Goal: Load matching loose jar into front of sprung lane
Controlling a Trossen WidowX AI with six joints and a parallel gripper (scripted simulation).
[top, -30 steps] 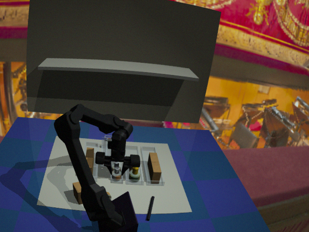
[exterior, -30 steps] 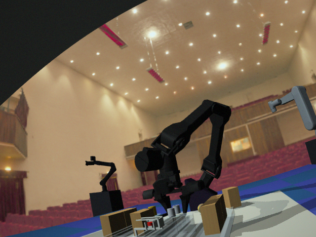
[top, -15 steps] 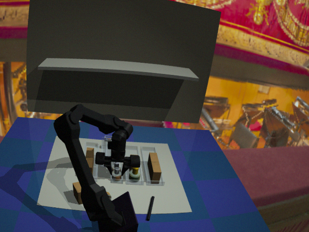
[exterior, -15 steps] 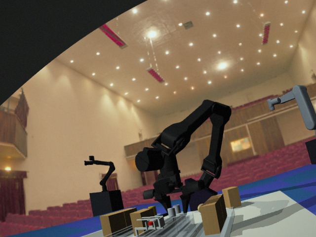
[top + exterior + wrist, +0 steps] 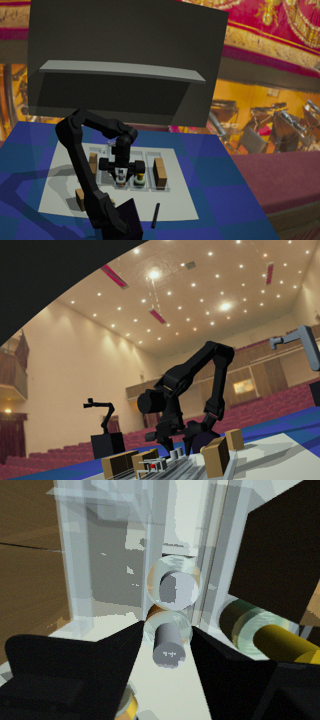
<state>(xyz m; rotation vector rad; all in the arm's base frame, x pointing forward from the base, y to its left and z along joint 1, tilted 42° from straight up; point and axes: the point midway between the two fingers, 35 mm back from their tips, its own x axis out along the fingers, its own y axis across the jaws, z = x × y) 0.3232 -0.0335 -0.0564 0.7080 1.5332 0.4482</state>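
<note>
My gripper tip is 60 mm short of the white mat, 30 mm above it and 10 mm to the right of it. The rest, counted from my gripper tip: box (170 mm to the left, 120 mm behind, 10 mm above); then black rod (190 mm behind, 100 mm to the right, 20 mm below); then red part (230 mm ahead, 40 mm above).
</note>
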